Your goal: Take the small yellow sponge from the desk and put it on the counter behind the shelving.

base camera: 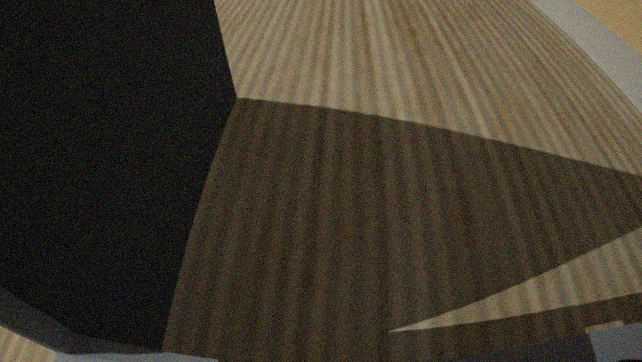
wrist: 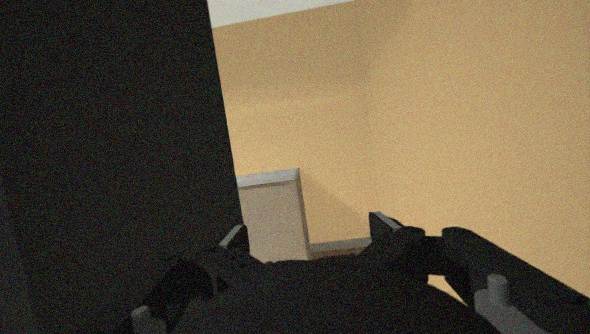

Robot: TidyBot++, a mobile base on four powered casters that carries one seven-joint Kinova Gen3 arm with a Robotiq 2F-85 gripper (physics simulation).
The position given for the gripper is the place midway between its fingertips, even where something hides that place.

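Note:
The gripper [wrist: 308, 232] is visible, as is a grey-topped counter [wrist: 272, 205].

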